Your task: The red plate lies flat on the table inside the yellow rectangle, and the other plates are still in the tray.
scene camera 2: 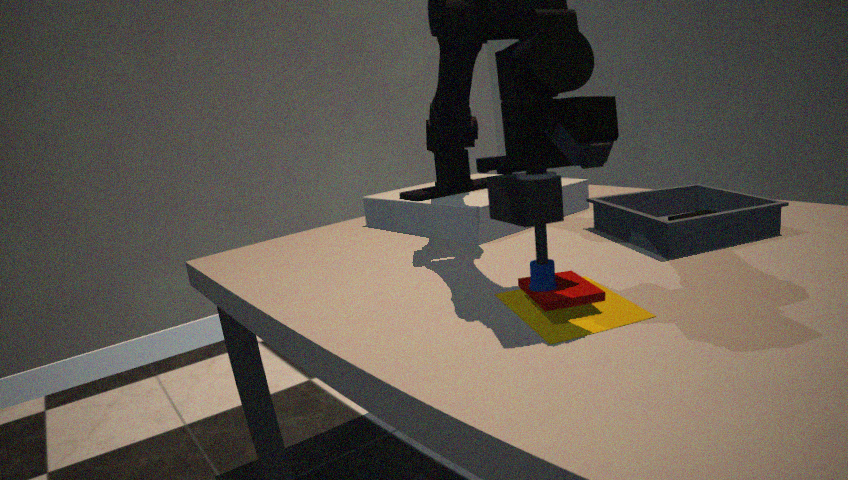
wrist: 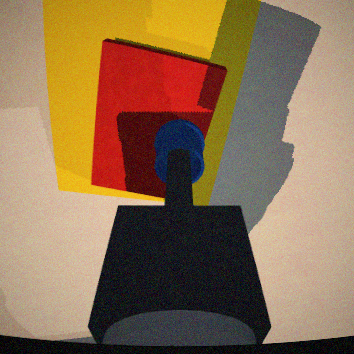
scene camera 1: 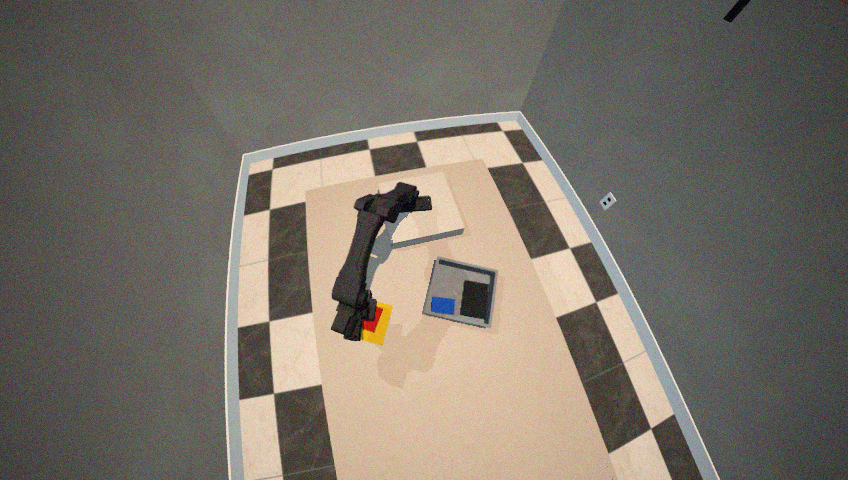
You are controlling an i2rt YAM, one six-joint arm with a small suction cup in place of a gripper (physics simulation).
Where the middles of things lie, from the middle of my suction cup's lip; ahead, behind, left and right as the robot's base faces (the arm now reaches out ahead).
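Labels:
Yellow rectangle (scene camera 2: 554,326): my suction cup 2 cm short of it, 2 cm to the right of it, 3 cm above it. Red plate (scene camera 2: 572,290): 1 cm ahead of my suction cup, 2 cm to the left of it, 1 cm below it. Grey tray (scene camera 1: 449,275): 5 cm behind my suction cup, 37 cm to the left of it, 1 cm below it.

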